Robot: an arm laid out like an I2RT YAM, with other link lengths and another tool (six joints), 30 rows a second.
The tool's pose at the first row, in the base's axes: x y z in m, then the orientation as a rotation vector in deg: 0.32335, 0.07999, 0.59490, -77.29, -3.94, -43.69
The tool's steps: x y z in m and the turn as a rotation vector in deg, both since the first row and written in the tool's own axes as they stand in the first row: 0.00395, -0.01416, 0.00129, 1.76, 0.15, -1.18; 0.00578, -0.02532, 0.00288, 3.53, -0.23, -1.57; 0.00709, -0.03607, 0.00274, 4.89, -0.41, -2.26; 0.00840, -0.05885, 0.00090, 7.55, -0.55, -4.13; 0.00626, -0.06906, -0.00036, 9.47, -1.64, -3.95; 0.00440, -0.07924, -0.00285, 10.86, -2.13, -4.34; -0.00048, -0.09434, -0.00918, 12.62, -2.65, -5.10; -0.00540, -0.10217, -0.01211, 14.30, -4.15, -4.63; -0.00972, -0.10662, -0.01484, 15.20, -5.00, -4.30
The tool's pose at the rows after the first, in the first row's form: 0.31934, 0.07904, 0.60907, -75.62, -5.28, -44.56; 0.31543, 0.07939, 0.61979, -74.10, -6.49, -44.40; 0.31068, 0.07843, 0.62948, -72.90, -7.59, -44.67; 0.29893, 0.07571, 0.64894, -70.48, -9.93, -45.75; 0.29143, 0.07534, 0.65628, -69.05, -11.33, -44.60; 0.28369, 0.07374, 0.66342, -67.91, -12.46, -44.39; 0.26961, 0.06999, 0.67234, -66.44, -13.99, -44.40; 0.26062, 0.06944, 0.67595, -65.36, -15.40, -42.77; 0.25395, 0.06887, 0.67702, -64.79, -16.14, -41.80
